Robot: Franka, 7 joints.
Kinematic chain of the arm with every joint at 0, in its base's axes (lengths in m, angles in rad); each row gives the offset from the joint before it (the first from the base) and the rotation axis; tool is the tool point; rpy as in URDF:
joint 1: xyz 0 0 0.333 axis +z
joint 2: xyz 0 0 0 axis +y
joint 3: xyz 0 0 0.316 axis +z
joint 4: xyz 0.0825 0 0 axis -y
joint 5: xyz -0.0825 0 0.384 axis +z
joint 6: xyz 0 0 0 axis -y
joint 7: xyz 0.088 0 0 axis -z
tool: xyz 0 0 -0.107 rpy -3.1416 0 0
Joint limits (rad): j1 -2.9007..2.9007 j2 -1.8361..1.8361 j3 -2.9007..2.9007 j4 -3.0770..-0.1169 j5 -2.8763..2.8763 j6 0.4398..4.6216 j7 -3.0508..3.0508
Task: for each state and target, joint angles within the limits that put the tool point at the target. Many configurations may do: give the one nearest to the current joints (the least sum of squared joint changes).
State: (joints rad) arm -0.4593 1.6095 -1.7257 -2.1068 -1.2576 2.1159 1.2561
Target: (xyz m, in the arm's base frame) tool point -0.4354 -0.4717 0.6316
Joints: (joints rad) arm -1.2151 1.2659 -1.8574 -1.6172 -1.3047 2.2442 1.2561
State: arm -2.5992 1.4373 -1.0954 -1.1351 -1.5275 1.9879 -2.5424
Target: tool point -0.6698 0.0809 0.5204
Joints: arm -2.2757 1.2008 -1.4633 -1.5015 -1.4074 1.6309 -2.5424
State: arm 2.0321 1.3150 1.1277 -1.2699 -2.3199 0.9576 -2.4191
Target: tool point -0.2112 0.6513 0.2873
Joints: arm 1.5328 1.1538 0.9471 -1.2808 -2.2018 0.6034 -2.4191
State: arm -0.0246 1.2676 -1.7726 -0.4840 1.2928 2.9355 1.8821
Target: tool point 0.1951 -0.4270 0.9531
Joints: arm -0.1980 0.8629 -2.0133 -1.1036 1.4905 3.2753 1.8821
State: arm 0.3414 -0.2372 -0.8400 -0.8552 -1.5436 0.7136 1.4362
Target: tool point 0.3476 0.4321 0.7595
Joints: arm 1.2555 0.3530 -0.1648 -1.0125 -1.5011 0.8588 1.4362
